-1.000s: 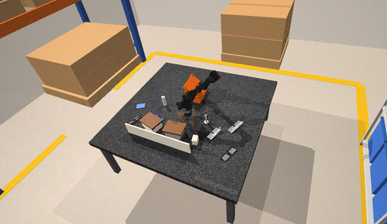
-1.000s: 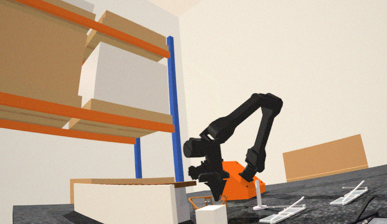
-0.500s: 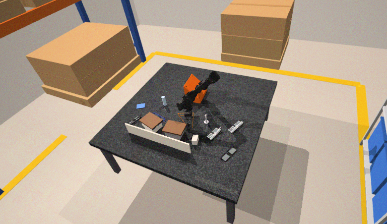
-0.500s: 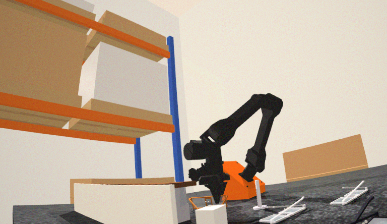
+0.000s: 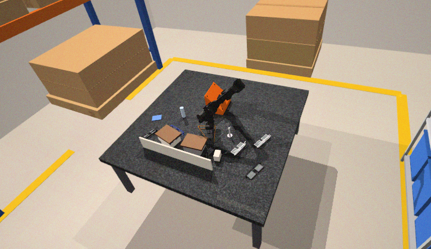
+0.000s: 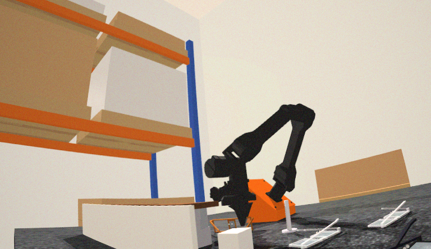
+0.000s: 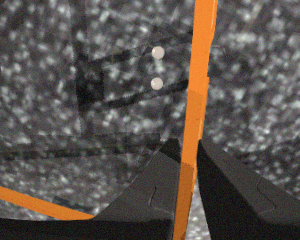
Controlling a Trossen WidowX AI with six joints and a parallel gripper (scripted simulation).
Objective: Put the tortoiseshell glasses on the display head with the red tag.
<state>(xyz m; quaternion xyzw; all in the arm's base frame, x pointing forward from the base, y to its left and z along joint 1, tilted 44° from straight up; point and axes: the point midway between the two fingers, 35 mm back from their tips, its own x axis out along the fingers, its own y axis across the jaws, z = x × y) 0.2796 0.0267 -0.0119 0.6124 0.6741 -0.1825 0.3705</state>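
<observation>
The white peg stand lies 160 mm to the left of my gripper tip, 30 mm ahead of it and 10 mm above it. The rest, counted from my gripper tip: display head 250 mm to the right, 190 mm ahead, 40 mm above; then white cube 260 mm ahead, 140 mm to the left, 10 mm above; then white panel 340 mm ahead, 160 mm to the right, 40 mm above.
</observation>
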